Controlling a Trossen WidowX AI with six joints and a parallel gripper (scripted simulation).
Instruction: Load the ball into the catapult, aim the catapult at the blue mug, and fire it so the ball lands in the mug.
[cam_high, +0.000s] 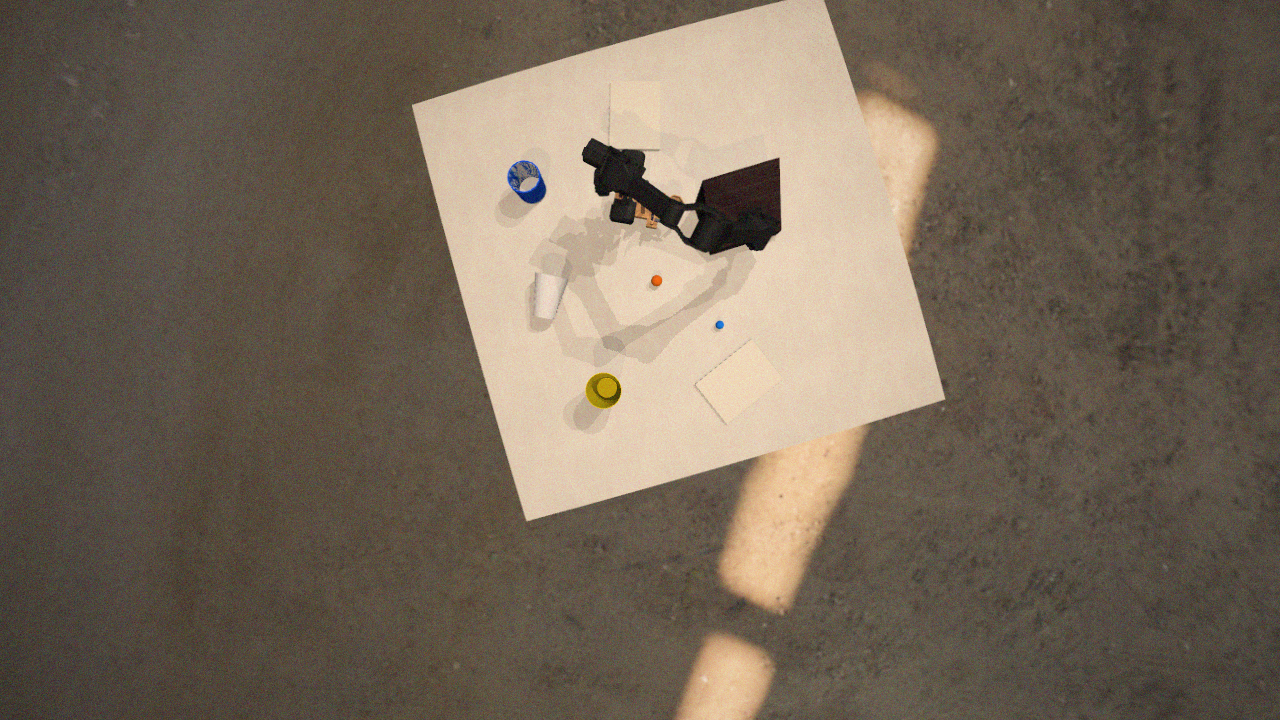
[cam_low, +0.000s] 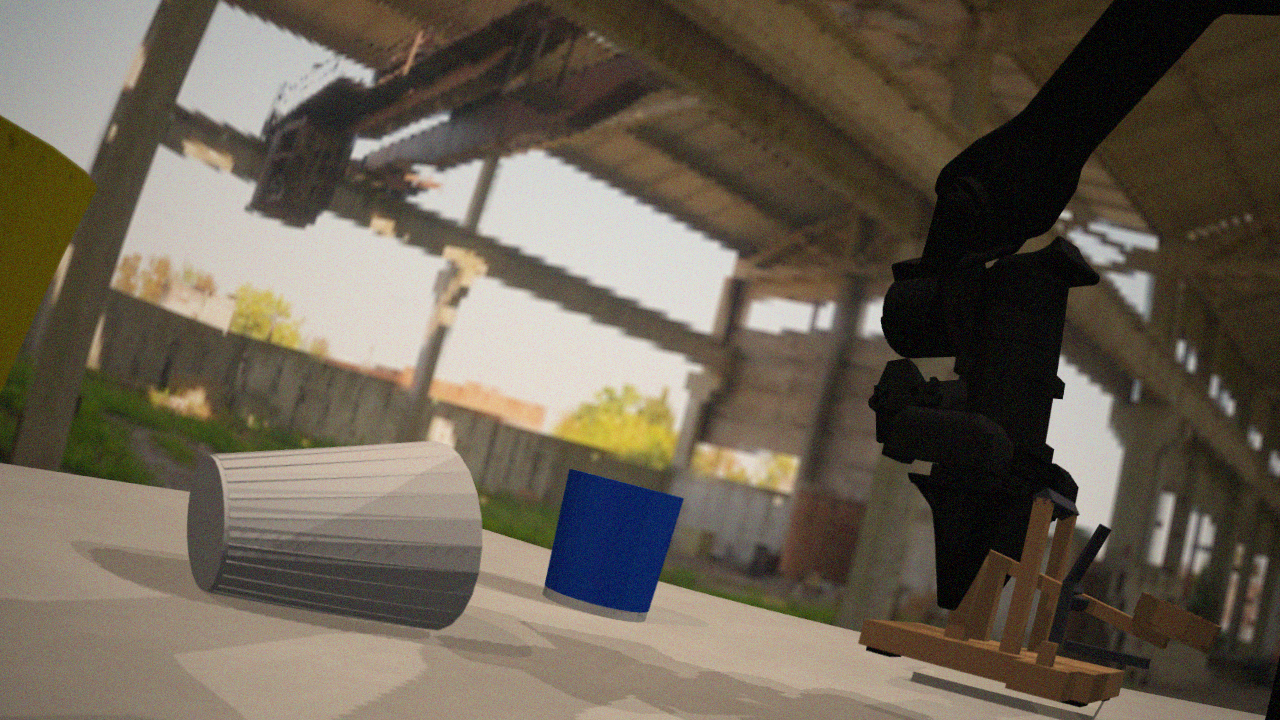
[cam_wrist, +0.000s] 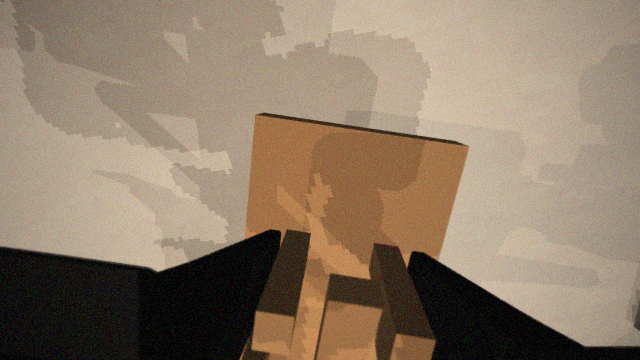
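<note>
My gripper tip is 20 mm past the orange ball, 230 mm to the right of it and 60 mm above it. From my gripper tip the other things lie so: wooden catapult (60 mm behind, 50 mm to the left, 20 mm above); then blue mug (260 mm ahead, 130 mm to the right, 40 mm below); then small blue ball (160 mm behind, 400 mm to the left, 60 mm below).
</note>
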